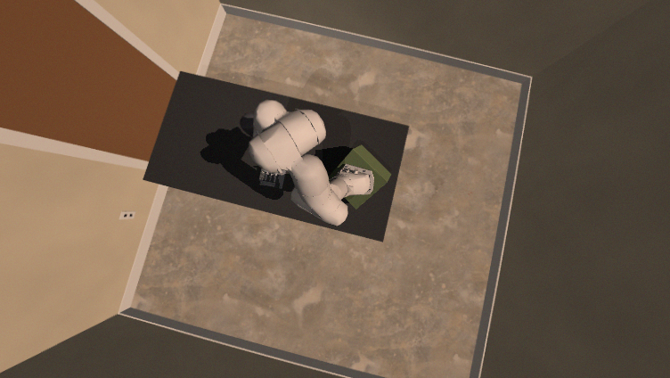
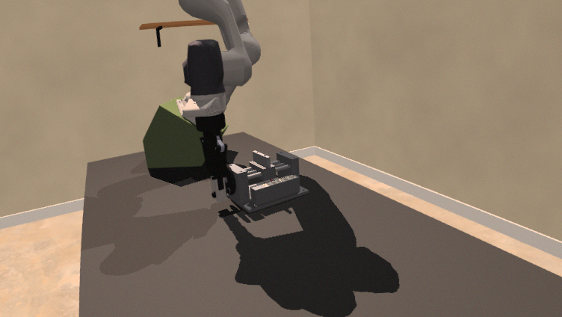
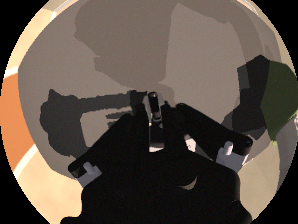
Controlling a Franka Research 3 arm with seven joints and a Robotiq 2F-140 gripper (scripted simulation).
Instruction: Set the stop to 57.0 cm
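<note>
Right now the handwheel is 20 mm to the left of my hand and 10 mm below it. The rest, counted from my hand: grey stop fixture (140 mm to the left, 30 mm above).
</note>
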